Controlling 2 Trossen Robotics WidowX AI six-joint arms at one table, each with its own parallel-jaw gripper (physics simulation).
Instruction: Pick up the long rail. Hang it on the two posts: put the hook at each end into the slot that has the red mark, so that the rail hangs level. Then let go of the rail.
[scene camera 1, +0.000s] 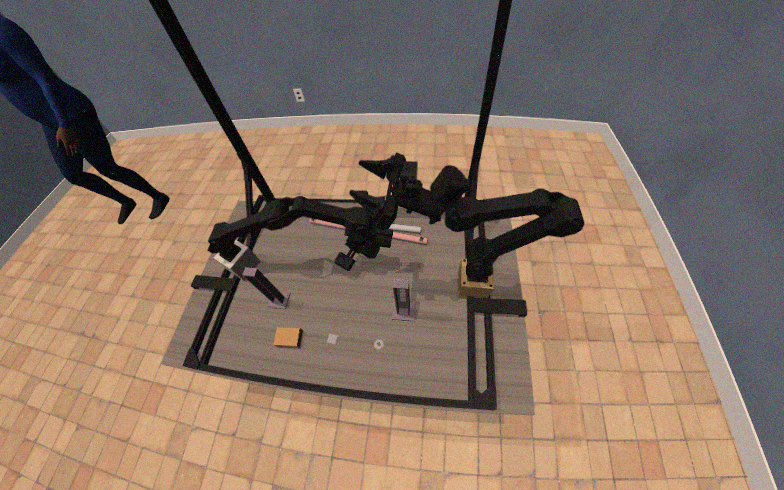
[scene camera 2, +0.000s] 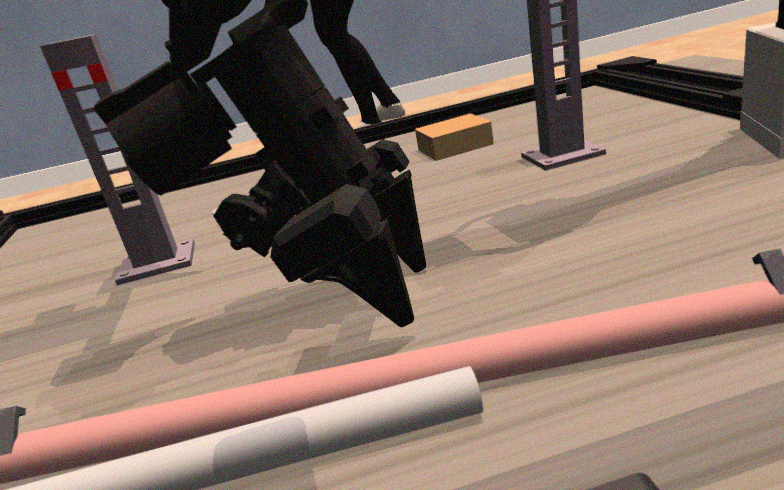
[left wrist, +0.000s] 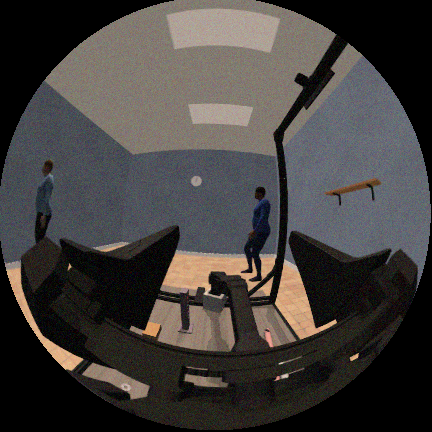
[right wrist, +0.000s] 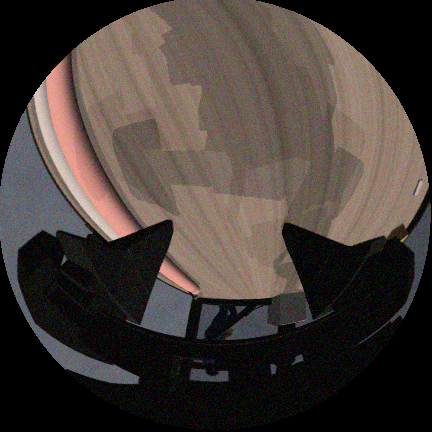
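Where they show: left gripper, between the fingertips: (scene camera 1: 354, 176) (left wrist: 236, 234); right gripper, between the fingertips: (scene camera 1: 352, 250) (scene camera 2: 415, 294) (right wrist: 229, 227); left arm's base, origin of its link: (scene camera 1: 477, 272); right arm's base, origin of its link: (scene camera 1: 230, 252) (left wrist: 215, 291) (right wrist: 285, 322).
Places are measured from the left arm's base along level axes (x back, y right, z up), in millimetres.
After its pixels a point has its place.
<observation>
The long pink rail (scene camera 1: 408, 236) {x -239, y 165, z -69 mm} (scene camera 2: 555, 340) {x -498, y 208, z -72 mm} (left wrist: 268, 337) {x -586, y 208, z -69 mm} (right wrist: 75, 145) {x -335, y 168, z -75 mm} lies on the table, with a dark hook at each end. One grey post (scene camera 1: 402, 309) (scene camera 2: 156, 231) {x -236, y -106, z -57 mm} stands upright; its red mark (scene camera 2: 98, 72) {x -239, y -106, z 93 mm} is at the topmost slot in scene camera 2. The other post (scene camera 1: 265, 286) {x -646, y -145, z 48 mm} (scene camera 2: 557, 127) {x -657, y -122, z -57 mm} (left wrist: 185, 310) {x -646, y -126, z 33 mm} also stands; its top is cut off in scene camera 2. My left gripper (scene camera 1: 355, 177) {x -327, y -2, z 382 mm} (left wrist: 236, 234) {x -327, y -2, z 382 mm} is open and empty, high above the table. My right gripper (scene camera 2: 411, 297) {x -443, y 92, z -86 mm} (right wrist: 229, 227) {x -443, y 92, z -86 mm} is open and empty, pointing down above the table between rail and posts.
A white rod (scene camera 1: 405, 228) {x -255, y 203, z -71 mm} (scene camera 2: 346, 416) {x -376, y 223, z -71 mm} (right wrist: 55, 150) {x -315, y 204, z -72 mm} lies close alongside the rail. An orange block (scene camera 1: 287, 337) {x -576, y -264, z -64 mm} (scene camera 2: 456, 135) {x -576, y -230, z -70 mm}, a small white square (scene camera 1: 332, 339) {x -437, y -241, z -91 mm} and a white ring (scene camera 1: 375, 344) {x -297, y -237, z -91 mm} lie beyond the posts. The two arms are close together in scene camera 1.
</observation>
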